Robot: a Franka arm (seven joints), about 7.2 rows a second.
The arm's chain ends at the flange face. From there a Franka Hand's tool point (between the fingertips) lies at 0.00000 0.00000 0.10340 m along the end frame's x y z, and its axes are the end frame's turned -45 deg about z.
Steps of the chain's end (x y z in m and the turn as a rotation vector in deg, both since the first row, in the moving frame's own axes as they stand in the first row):
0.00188, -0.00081, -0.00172, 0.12, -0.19, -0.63
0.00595, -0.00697, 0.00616, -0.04, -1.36, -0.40
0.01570, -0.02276, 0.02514, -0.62, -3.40, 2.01
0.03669, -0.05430, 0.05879, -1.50, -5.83, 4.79
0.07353, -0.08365, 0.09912, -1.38, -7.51, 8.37
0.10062, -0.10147, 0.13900, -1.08, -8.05, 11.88
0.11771, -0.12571, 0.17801, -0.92, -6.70, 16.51
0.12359, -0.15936, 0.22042, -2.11, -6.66, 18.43
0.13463, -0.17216, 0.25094, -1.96, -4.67, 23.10
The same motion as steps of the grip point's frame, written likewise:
0.00181, 0.00036, -0.00172, 0.22, -0.05, -0.63
0.00734, -0.00240, 0.00613, 0.93, -0.99, -0.40
0.02213, -0.00863, 0.02495, 1.97, -2.84, 2.01
0.05524, -0.01835, 0.05822, 3.06, -5.18, 4.79
0.10044, -0.01575, 0.09820, 4.33, -6.29, 8.37
0.13229, -0.01060, 0.13797, 4.93, -6.46, 11.88
0.16361, -0.01430, 0.17730, 4.09, -5.39, 16.51
0.19003, -0.03277, 0.21966, 3.22, -6.20, 18.43
0.20940, -0.03158, 0.25054, 1.92, -4.69, 23.10

